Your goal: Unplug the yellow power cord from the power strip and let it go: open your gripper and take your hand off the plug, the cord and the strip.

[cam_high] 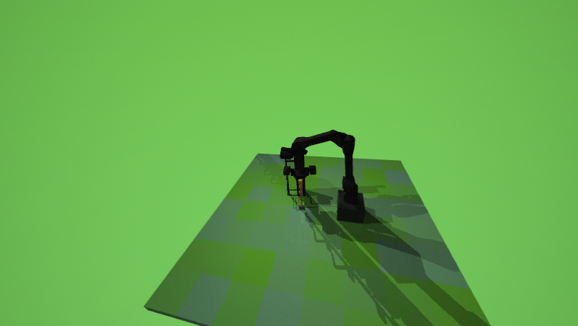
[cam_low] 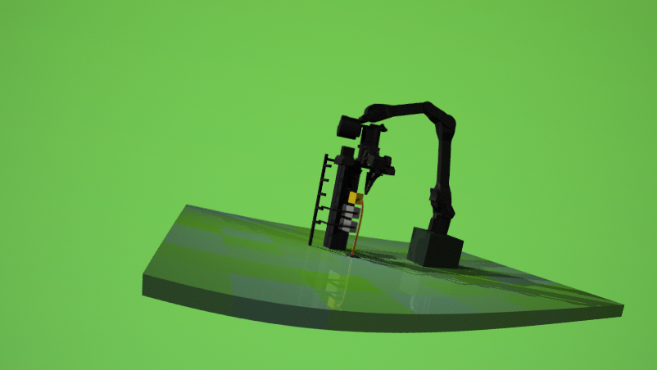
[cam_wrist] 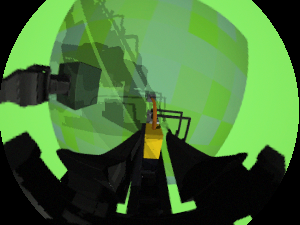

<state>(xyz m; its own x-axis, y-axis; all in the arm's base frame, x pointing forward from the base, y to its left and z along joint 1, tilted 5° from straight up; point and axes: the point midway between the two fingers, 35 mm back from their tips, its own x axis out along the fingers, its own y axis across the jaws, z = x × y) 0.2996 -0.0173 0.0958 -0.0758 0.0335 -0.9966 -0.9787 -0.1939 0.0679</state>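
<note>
My gripper tip is 1 cm short of the yellow plug, 4 cm to the left of it and 1 cm above it. From my gripper tip the other things lie so: black ladder-like rack (11 cm ahead, 8 cm to the right, 4 cm below).
</note>
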